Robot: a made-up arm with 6 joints. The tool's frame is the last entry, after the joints. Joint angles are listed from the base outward. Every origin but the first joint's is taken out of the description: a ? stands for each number. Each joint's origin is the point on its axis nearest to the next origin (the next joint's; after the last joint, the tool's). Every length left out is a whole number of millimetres.
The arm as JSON. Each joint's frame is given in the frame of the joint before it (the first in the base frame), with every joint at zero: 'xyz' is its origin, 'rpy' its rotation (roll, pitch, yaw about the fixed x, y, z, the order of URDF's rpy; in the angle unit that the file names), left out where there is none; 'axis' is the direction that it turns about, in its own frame. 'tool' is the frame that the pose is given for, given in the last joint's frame.
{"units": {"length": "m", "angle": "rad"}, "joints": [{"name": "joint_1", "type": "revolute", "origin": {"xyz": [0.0, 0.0, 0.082]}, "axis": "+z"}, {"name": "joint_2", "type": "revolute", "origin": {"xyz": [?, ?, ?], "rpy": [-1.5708, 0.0, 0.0]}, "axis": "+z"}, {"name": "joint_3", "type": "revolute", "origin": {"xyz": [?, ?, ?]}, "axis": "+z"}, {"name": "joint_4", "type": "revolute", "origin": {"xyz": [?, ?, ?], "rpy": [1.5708, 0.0, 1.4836]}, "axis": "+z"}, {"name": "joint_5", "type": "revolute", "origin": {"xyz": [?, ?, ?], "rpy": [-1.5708, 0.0, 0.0]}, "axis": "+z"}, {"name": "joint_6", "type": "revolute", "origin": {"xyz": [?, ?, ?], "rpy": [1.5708, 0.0, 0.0]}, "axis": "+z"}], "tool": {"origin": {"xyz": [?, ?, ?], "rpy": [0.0, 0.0, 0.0]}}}
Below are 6 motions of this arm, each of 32 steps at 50 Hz.
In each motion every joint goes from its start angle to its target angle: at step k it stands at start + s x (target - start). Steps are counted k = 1, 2, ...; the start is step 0. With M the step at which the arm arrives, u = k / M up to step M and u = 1 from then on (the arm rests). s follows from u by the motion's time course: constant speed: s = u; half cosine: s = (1 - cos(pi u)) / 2; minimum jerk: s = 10 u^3 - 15 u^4 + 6 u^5.
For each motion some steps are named. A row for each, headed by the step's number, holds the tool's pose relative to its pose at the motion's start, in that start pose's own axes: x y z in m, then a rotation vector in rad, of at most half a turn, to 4 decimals.
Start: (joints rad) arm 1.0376 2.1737 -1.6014 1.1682 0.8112 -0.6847
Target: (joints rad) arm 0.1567 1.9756 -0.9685 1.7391 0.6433 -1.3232
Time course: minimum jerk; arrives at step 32
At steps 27, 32:
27: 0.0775 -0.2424 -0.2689 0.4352 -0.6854 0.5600
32: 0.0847 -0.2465 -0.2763 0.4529 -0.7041 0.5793

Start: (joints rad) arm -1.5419 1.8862 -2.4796 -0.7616 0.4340 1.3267
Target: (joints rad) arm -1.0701 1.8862 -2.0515 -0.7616 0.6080 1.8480
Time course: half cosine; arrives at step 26
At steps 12, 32:
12: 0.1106 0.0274 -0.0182 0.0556 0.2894 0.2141
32: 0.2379 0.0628 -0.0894 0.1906 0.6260 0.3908

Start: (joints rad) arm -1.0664 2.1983 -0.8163 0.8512 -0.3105 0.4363
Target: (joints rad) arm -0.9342 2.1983 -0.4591 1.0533 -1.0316 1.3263
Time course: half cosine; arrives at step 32
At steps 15, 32:
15: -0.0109 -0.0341 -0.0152 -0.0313 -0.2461 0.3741
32: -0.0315 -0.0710 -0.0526 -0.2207 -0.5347 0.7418

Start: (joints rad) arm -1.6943 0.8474 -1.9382 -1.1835 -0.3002 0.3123
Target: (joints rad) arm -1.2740 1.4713 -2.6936 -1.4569 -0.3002 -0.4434
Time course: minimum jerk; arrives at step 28
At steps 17, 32:
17: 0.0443 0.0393 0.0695 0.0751 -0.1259 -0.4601
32: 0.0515 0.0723 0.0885 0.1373 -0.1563 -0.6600

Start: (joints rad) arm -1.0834 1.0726 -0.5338 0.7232 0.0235 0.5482
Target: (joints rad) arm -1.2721 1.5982 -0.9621 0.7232 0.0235 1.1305
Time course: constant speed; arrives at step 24
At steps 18, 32:
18: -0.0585 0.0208 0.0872 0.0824 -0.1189 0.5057
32: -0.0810 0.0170 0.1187 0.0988 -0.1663 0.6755

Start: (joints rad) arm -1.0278 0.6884 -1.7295 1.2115 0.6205 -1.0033
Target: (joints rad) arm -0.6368 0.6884 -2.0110 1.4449 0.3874 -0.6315
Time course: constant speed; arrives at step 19
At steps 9, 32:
9: -0.0680 -0.0047 -0.0289 -0.1019 -0.2713 0.3347
32: -0.1307 -0.0328 -0.0777 -0.2560 -0.5368 0.7471

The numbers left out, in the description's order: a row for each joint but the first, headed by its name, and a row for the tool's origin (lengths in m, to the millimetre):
joint_2: 0.0 0.0 0.0
joint_3: -0.282 -0.039 0.0
joint_4: 0.232 -0.041 0.0
joint_5: 0.0 0.0 0.0
joint_6: 0.0 -0.14 0.0
tool: 0.0 0.0 0.0

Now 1 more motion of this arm.
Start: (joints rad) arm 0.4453 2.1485 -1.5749 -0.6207 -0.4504 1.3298
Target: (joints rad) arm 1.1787 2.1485 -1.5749 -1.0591 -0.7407 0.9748
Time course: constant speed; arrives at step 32
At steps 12, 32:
12: 0.1121 0.1208 0.0019 -0.3461 0.2106 -0.2973
32: 0.2950 0.2888 -0.1083 -1.0431 0.4347 -0.7087

